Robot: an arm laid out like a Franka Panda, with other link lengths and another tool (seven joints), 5 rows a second.
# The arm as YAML. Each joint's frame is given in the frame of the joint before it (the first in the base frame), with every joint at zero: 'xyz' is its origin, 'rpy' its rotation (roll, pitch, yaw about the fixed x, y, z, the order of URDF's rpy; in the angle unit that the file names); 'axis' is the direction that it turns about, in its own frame. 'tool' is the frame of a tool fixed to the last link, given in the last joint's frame.
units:
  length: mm
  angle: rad
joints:
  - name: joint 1
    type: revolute
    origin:
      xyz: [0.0, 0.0, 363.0]
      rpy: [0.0, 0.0, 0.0]
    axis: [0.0, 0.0, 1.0]
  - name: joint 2
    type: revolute
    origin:
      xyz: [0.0, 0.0, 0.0]
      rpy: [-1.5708, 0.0, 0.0]
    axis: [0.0, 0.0, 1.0]
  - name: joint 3
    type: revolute
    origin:
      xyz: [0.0, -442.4, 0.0]
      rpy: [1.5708, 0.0, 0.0]
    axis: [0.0, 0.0, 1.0]
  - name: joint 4
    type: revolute
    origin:
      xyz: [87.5, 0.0, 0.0]
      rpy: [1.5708, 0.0, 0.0]
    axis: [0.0, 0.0, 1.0]
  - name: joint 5
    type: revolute
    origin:
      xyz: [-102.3, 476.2, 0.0]
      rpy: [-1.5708, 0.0, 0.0]
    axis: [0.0, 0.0, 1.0]
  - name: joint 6
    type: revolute
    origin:
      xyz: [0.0, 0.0, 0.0]
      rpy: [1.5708, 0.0, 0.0]
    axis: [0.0, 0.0, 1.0]
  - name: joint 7
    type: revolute
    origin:
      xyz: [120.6, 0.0, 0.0]
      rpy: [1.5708, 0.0, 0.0]
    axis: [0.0, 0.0, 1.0]
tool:
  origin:
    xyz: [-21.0, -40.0, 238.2]
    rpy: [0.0, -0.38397, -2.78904]
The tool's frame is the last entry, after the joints.
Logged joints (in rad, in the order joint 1, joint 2, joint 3, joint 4, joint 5, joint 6, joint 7), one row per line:
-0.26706, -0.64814, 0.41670, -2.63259, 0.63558, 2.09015, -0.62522
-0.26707, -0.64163, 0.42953, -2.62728, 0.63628, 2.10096, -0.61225
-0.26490, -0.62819, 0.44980, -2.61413, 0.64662, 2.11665, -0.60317
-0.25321, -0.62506, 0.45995, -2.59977, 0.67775, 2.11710, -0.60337
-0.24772, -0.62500, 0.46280, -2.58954, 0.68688, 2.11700, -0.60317
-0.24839, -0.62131, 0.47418, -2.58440, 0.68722, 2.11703, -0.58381
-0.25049, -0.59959, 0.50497, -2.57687, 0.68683, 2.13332, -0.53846
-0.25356, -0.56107, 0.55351, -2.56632, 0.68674, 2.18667, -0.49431
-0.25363, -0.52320, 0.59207, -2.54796, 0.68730, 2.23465, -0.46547
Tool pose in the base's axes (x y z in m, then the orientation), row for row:
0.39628, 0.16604, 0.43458, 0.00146, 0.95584, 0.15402, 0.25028
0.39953, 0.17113, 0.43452, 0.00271, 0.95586, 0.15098, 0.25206
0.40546, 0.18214, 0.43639, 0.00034, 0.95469, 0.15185, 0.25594
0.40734, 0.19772, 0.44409, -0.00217, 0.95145, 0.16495, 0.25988
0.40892, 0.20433, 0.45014, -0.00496, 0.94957, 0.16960, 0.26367
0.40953, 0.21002, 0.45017, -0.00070, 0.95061, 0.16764, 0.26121
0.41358, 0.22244, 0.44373, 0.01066, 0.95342, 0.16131, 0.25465
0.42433, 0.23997, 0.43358, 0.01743, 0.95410, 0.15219, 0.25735
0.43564, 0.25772, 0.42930, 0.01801, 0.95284, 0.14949, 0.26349
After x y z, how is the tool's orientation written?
As a quaternion, x y z w.
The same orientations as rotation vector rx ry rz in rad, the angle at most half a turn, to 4 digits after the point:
0.0040, 2.6021, 0.4193
0.0074, 2.5997, 0.4106
0.0009, 2.5914, 0.4122
-0.0059, 2.5773, 0.4468
-0.0134, 2.5673, 0.4585
-0.0019, 2.5733, 0.4538
0.0290, 2.5897, 0.4381
0.0473, 2.5879, 0.4128
0.0487, 2.5763, 0.4042

